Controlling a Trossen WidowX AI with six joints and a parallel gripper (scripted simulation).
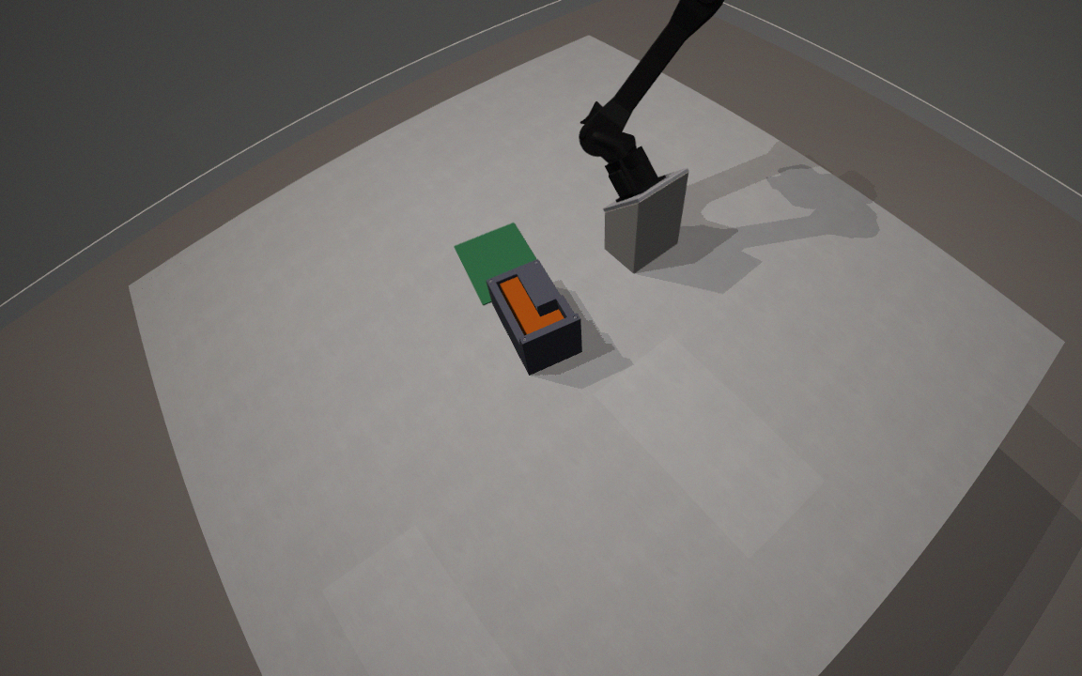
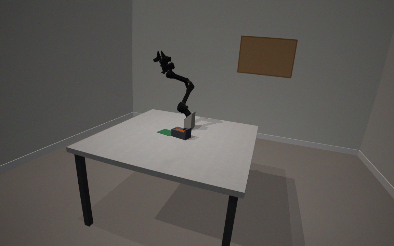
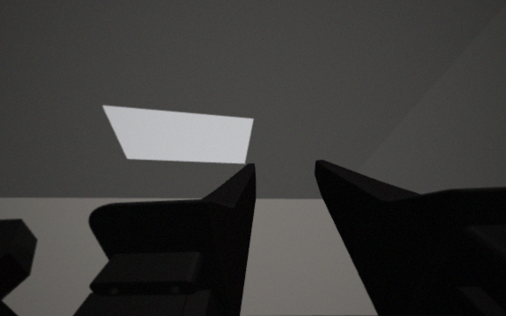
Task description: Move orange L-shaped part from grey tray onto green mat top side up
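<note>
Right now my gripper tip is 320 mm short of the orange L-shaped part, 340 mm to the right of it and 660 mm above it. From my gripper tip the other things lie so: green mat (270 mm ahead, 190 mm to the left, 730 mm below).
</note>
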